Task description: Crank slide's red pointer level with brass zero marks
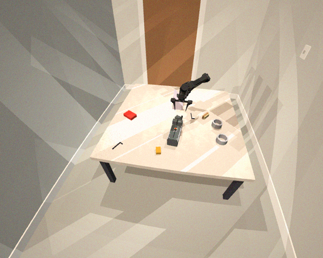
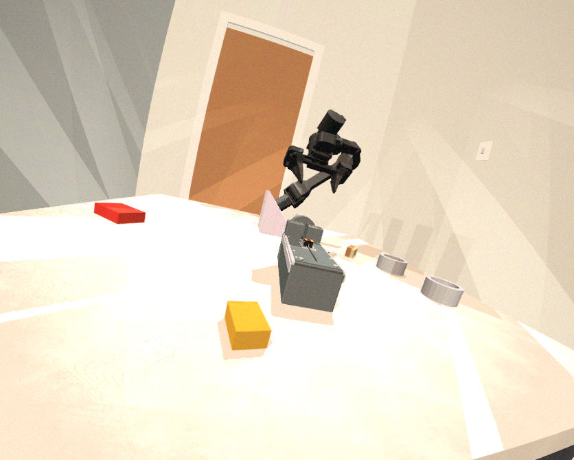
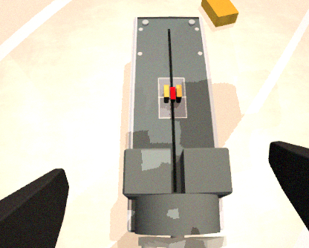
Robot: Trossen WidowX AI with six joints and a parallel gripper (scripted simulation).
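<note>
My gripper tip is 130 mm above the dark brown crank handle, 80 mm past it and 20 mm to the right of it. The rest, counted from my gripper tip: red pointer (120 mm below, 100 mm ahead, 30 mm to the right); yellow block (300 mm ahead, 190 mm below, 150 mm to the right); tan block (280 mm to the left, 210 mm behind, 190 mm below).
</note>
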